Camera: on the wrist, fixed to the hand. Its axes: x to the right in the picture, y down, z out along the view.
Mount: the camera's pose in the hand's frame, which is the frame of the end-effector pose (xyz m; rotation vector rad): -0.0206 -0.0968 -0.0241 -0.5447 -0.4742 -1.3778
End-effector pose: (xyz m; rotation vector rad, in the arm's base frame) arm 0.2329 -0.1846 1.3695 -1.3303 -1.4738 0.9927
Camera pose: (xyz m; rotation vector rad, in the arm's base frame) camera 0.2293 -0.2151 1.4666 -0.0964 -2.5155 -0.0592
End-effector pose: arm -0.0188 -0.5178 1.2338 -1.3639 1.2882 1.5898
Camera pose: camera 0.0827 -0.5106 1.2302 -1.4665 -0.4518 1.0669
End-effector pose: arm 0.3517 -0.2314 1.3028 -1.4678 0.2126 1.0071
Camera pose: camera 0.4146 -0.2418 1.3822 -1.3386 -1.3388 0.1965
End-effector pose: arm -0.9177 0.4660 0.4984 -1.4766 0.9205 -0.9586
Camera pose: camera -0.9436 0.4862 0.5948 -2.7285 -0.3854 -1.2014
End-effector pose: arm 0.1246 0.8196 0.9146 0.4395 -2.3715 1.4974
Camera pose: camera 0.1851 0.8038 0.9950 1.8566 -1.7415 0.1123
